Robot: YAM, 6 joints.
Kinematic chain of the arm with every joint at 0, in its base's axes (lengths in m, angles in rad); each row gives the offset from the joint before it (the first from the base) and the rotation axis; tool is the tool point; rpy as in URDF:
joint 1: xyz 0 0 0.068 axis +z
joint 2: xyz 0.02 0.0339 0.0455 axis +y
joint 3: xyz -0.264 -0.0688 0 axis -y
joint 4: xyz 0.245 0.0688 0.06 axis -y
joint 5: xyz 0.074 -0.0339 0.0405 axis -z
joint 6: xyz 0.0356 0 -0.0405 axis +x
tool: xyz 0 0 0 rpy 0 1.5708 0
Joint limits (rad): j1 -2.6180..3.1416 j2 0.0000..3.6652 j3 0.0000..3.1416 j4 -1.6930..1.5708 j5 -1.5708..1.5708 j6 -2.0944..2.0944
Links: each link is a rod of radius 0.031 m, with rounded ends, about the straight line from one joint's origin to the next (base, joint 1, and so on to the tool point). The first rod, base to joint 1, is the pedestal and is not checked.
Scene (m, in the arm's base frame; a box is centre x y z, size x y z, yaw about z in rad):
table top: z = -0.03
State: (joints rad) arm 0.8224 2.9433 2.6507 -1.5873 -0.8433 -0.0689
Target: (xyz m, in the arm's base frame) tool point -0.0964 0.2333 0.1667
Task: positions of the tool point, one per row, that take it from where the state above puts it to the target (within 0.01 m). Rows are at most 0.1 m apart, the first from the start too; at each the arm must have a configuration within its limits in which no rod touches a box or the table.
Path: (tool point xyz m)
1: 0.2375 0.4150 0.0839
2: 0.1501 0.4203 0.1070
3: 0.0666 0.4014 0.1277
4: -0.0060 0.3607 0.1451
5: -0.0617 0.3026 0.1583
6: -0.0964 0.2333 0.1667

